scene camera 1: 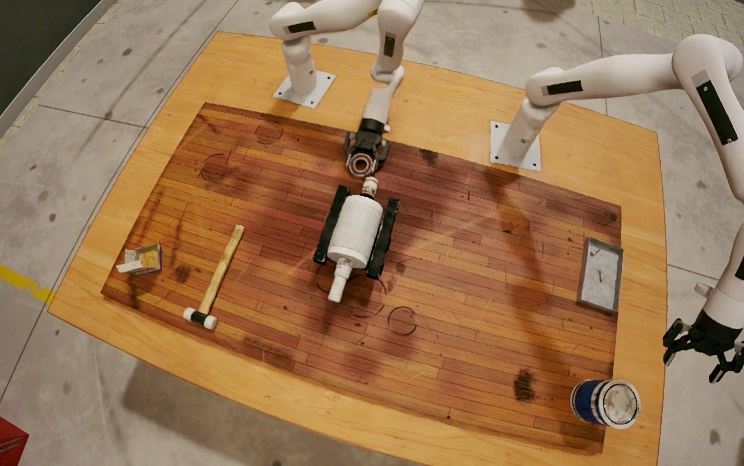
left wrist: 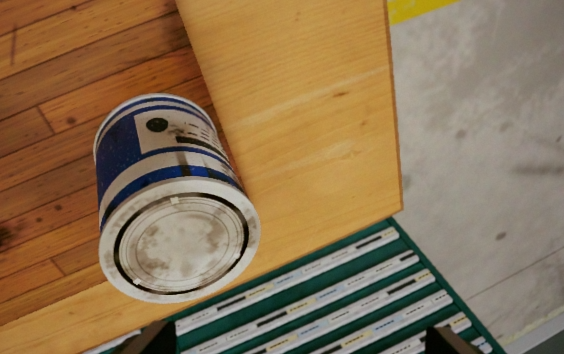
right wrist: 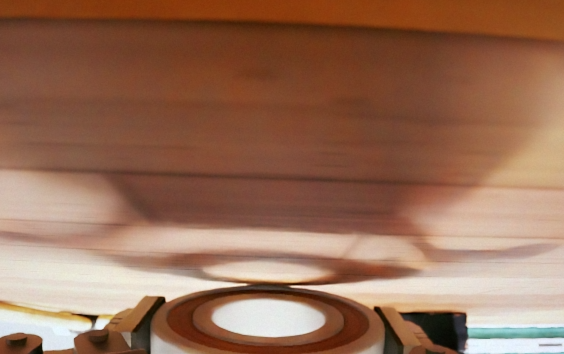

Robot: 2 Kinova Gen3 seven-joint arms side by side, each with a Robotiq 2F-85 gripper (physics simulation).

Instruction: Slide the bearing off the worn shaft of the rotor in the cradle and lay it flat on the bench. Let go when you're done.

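Places are measured from the left arm's base along level axes (x ahead, y left, z up), in centimetres.
Pixels of known places: left gripper, fingertip midpoint: (scene camera 1: 688, 372) (left wrist: 300, 353); right gripper, fingertip midpoint: (scene camera 1: 359, 169) (right wrist: 268, 329); left arm's base, link origin: (scene camera 1: 515, 145); right arm's base, link origin: (scene camera 1: 304, 85).
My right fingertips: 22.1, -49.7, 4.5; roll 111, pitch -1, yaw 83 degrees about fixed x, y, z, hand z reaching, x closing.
Note:
Ahead of a thing's pixels: the offset from my right fingertips to its top centre, as dx, dy, dz. "spot": to the spot under its first point. Level surfaces: height alone.
The bearing @(-1.3, +0.2, +2.4) (scene camera 1: 361, 173) (right wrist: 185, 320), a ring with a brown-orange band, is off the shaft. My right gripper (scene camera 1: 363, 164) (right wrist: 268, 329) is shut on it, one finger at each side. The bearing faces upward, very low over the bench @(dz -1.6) (scene camera 1: 466, 230), its shadow close beside it in the right wrist view; I cannot tell whether it touches the wood. The white rotor @(+25.5, +3.6, +15.3) (scene camera 1: 355, 230) lies in the black cradle @(spot: +23.1, -3.0, +9.3) (scene camera 1: 330, 225), its bare worn shaft end @(spot: +11.9, +5.2, +12.0) (scene camera 1: 369, 186) pointing toward the bearing. My left gripper (scene camera 1: 691, 368) (left wrist: 300, 342) is open, beyond the bench's right edge.
A mallet @(+38.8, -33.0, +1.8) (scene camera 1: 221, 268) and a small open box (scene camera 1: 149, 257) lie at the left. A grey tray @(+21.2, +75.7, +0.8) (scene camera 1: 579, 274) with small parts lies at the right. A blue and white can @(+57.1, +72.3, +11.8) (scene camera 1: 590, 401) (left wrist: 117, 155) stands at the front right corner. A dark block @(spot: +20.1, +10.5, -0.3) (right wrist: 440, 330) shows behind the right finger.

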